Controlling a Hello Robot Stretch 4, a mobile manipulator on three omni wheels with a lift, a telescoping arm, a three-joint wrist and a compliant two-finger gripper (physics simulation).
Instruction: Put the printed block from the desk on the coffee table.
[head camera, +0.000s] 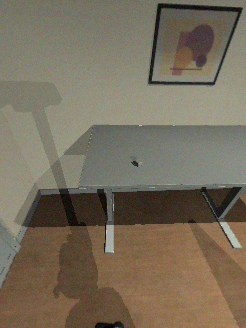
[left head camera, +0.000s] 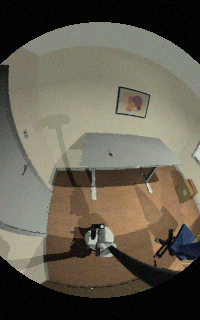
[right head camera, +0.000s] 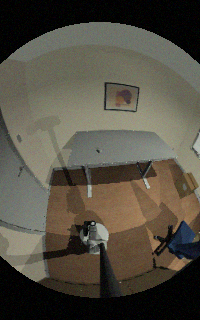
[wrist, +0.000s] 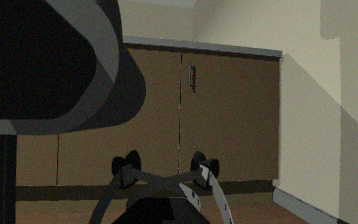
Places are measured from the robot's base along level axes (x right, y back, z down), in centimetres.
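Pixels of known places: gripper, between the fingertips: (left head camera: 91, 249) (right head camera: 84, 246) (wrist: 166, 163).
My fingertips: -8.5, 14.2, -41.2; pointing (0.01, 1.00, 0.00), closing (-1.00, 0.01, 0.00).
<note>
Ahead of a thing's pixels: the offset from my fingertips to its top centre, as dx, dy, dz. "spot": to the spot under its first point. Level surfaces: height alone.
The printed block @(+14.4, -99.8, -53.8) (head camera: 135, 162) (left head camera: 110, 154) (right head camera: 99, 150) is a very small grey and dark piece on the left half of the grey desk @(dz -50.9) (head camera: 190, 155) (left head camera: 137, 148) (right head camera: 131, 146); its exact shape is too small to tell. My gripper (wrist: 166, 163) is open in the wrist view, with its two dark fingertips apart and nothing between them. It is away from the desk and faces a brown cabinet. The coffee table does not show as a thing I can identify in these views.
The brown cabinet (wrist: 230, 115) stands beyond the gripper. The desk's metal legs stand on the wooden floor. A blue chair @(spot: +140.2, +29.0, -2.9) (left head camera: 185, 242) (right head camera: 182, 241) and a cardboard box (left head camera: 185, 191) (right head camera: 186, 185) are to the right. A framed picture (head camera: 192, 47) hangs above the desk.
</note>
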